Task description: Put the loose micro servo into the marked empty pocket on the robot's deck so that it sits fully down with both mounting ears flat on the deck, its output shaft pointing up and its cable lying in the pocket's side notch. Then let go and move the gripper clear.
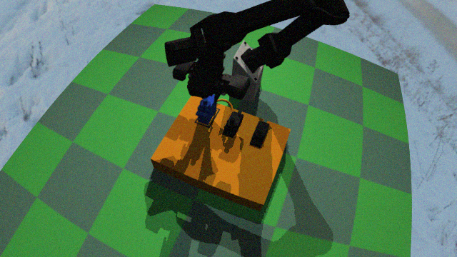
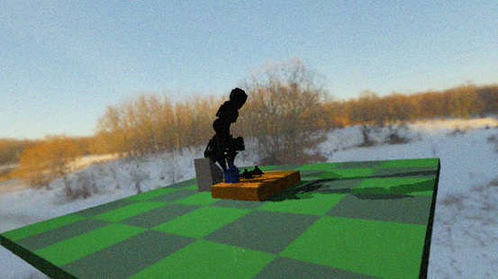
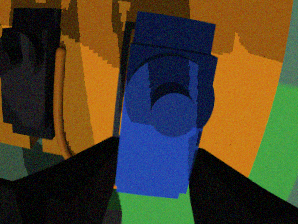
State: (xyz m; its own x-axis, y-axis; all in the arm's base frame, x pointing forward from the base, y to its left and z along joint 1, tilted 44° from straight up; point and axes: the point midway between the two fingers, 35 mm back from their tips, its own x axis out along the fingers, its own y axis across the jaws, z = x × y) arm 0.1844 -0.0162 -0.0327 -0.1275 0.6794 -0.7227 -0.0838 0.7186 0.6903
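The orange deck lies 120 mm ahead of my gripper tip, 90 mm to the left of it and 70 mm below it.
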